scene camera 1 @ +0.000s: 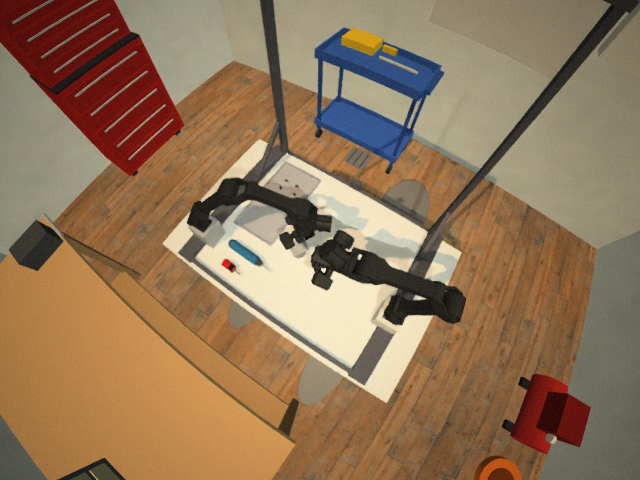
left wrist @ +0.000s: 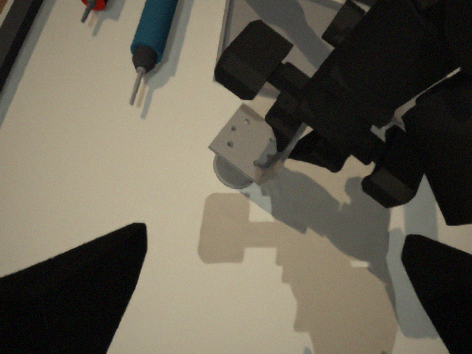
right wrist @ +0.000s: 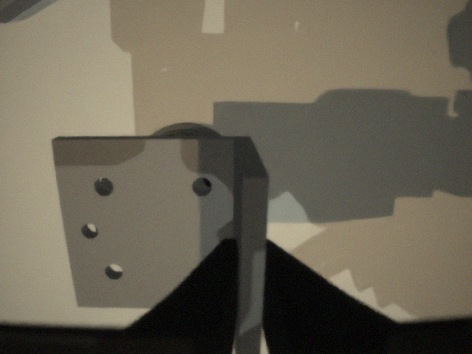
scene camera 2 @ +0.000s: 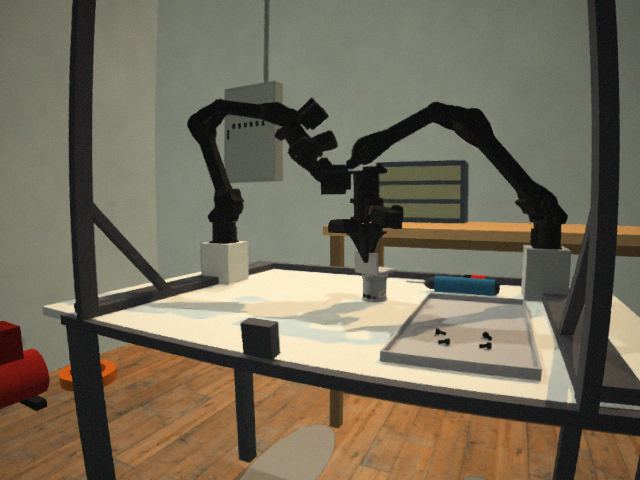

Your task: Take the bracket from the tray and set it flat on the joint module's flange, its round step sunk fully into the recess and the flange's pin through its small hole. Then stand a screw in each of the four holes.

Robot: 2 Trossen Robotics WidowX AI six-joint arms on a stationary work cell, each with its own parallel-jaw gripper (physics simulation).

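Frame: origin at the left arm's base, x ahead, y left, z up, level; centimetres.
Seen in the pictures: left gripper, between the fingertips: [left wrist: 275, 241]; right gripper, between the fingertips: [scene camera 1: 303, 240] [left wrist: 283, 151] [right wrist: 245, 252] [scene camera 2: 367, 262]; left arm's base, origin of its link: [scene camera 1: 393, 314] [scene camera 2: 224, 242]; right arm's base, origin of its link: [scene camera 1: 202, 223] [scene camera 2: 546, 247].
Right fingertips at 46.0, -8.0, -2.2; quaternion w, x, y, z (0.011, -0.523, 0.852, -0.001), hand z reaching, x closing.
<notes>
Pixels of each thing's middle, then the offset from my right fingertips to it, as dx, dy, dz.
- grey bracket, middle of its body: [right wrist: 147, 253] [left wrist: 256, 136] [scene camera 2: 375, 262] [scene camera 1: 297, 244] +1.2, +3.0, -0.4
- round joint module, middle of its body: [right wrist: 178, 197] [left wrist: 243, 157] [scene camera 2: 374, 286] +1.0, +2.8, -6.0
- tray, middle of its body: [left wrist: 345, 56] [scene camera 2: 468, 324] [scene camera 1: 278, 200] +23.9, -13.5, -8.4
- blue screwdriver, middle of its body: [left wrist: 153, 29] [scene camera 2: 451, 284] [scene camera 1: 249, 256] +17.5, +16.8, -7.2
- small red tool, middle of its body: [scene camera 2: 467, 281] [scene camera 1: 232, 268] +20.9, +25.5, -7.5
The grey bracket [scene camera 1: 297, 250] [scene camera 2: 366, 263] [left wrist: 240, 142] [right wrist: 145, 220] has a holed plate and an upright flange. My right gripper [scene camera 2: 366, 257] [right wrist: 245, 252] is shut on that flange, holding the plate over the round joint module [scene camera 2: 374, 288] [left wrist: 231, 175] [right wrist: 187, 129]. Part of the module's rim shows past the plate's edge in both wrist views; the pin and recess are hidden. Light table shows through some holes in the right wrist view. My left gripper [left wrist: 275, 241] is open and empty, high beside the bracket. Several black screws [scene camera 2: 444, 341] lie in the tray [scene camera 2: 460, 365].
A blue screwdriver [scene camera 1: 245, 252] [scene camera 2: 465, 285] [left wrist: 155, 25] and a small red tool [scene camera 1: 228, 265] [scene camera 2: 478, 276] [left wrist: 95, 4] lie beside the tray. The two arms' wrists are close together above the module. Dark frame posts [scene camera 2: 82, 155] [scene camera 2: 603, 155] stand at the table's edges.
</notes>
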